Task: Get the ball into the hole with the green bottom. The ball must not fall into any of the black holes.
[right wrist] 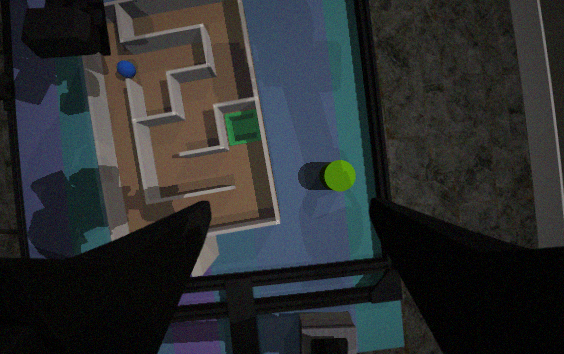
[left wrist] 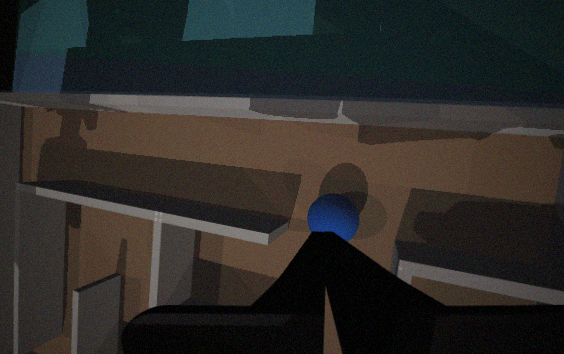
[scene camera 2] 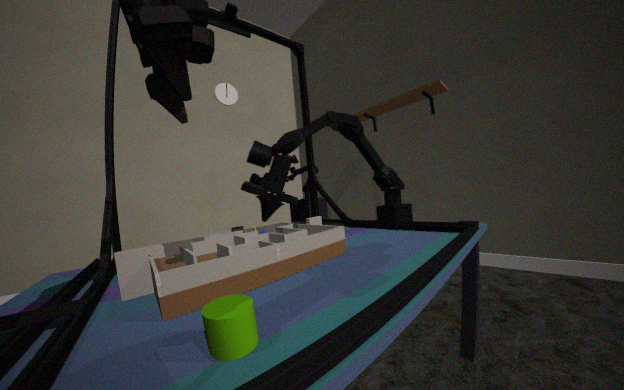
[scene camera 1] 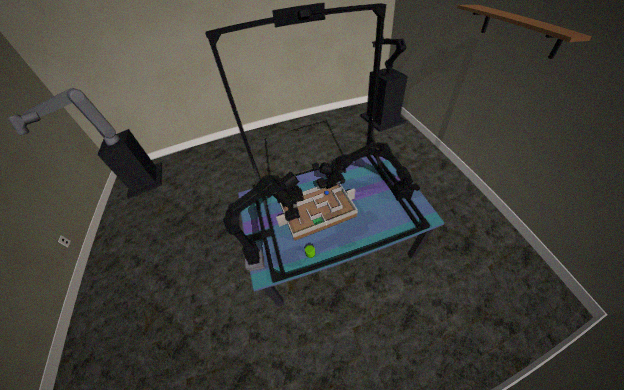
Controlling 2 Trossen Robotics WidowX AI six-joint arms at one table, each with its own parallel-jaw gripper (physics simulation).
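Note:
The blue ball [scene camera 1: 326,192] [scene camera 2: 264,232] [left wrist: 332,215] [right wrist: 126,69] lies on the brown floor of the white-walled maze box [scene camera 1: 327,226] [scene camera 2: 255,275] [right wrist: 142,150], in the far lane by a gap between inner walls. The green-bottomed hole [scene camera 1: 318,220] [right wrist: 243,127] is in a walled corner on the maze's near side. My left gripper [scene camera 2: 265,219] [left wrist: 321,241] is shut and empty; its tips overlap the ball's lower edge in the left wrist view. Whether they touch is unclear. My right gripper [scene camera 2: 184,120] [right wrist: 290,207] is open and empty, above the maze's left end. Black holes cannot be told from shadows.
A green cylinder [scene camera 1: 310,251] [scene camera 2: 230,327] [right wrist: 340,175] stands on the table in front of the maze. White tabs [scene camera 1: 351,194] [scene camera 2: 135,272] stick out at the maze's ends. A black frame [scene camera 1: 350,252] [scene camera 2: 380,300] runs along the table's edges.

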